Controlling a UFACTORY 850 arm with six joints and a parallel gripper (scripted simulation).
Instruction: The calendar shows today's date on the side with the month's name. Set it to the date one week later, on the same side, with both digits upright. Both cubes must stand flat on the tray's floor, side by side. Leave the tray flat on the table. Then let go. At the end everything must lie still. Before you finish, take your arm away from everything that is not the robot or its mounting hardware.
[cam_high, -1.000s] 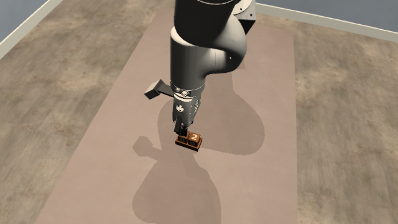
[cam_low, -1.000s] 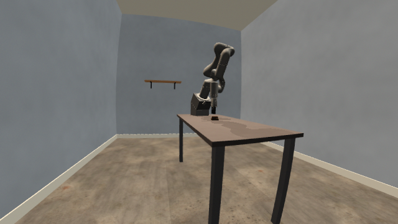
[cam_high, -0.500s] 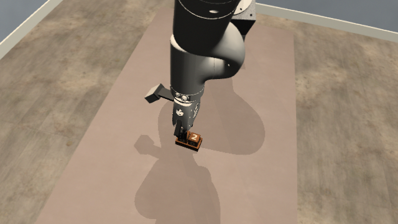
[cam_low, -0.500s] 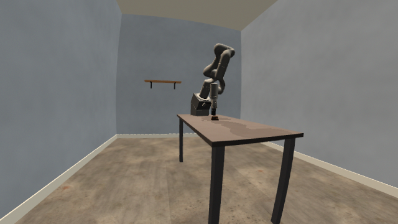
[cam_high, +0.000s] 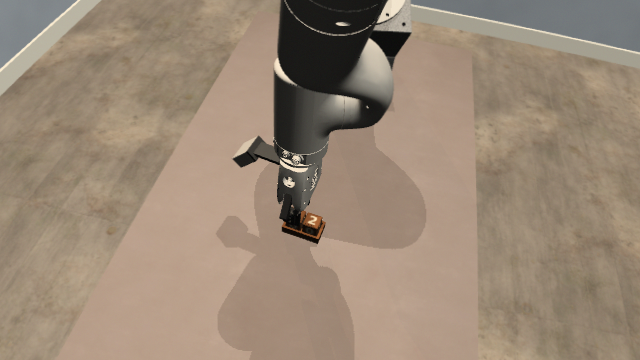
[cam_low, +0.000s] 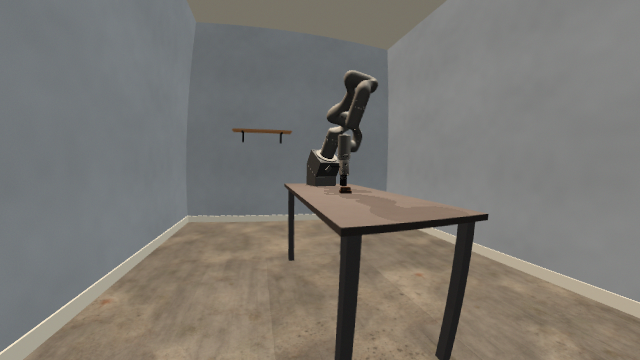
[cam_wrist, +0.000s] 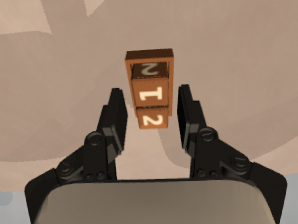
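Now: hand 2 cm to the right of the wooden tray and 6 cm above it. Also, from my hand: wooden cube 1 cm ahead, 3 cm to the left, 4 cm below.
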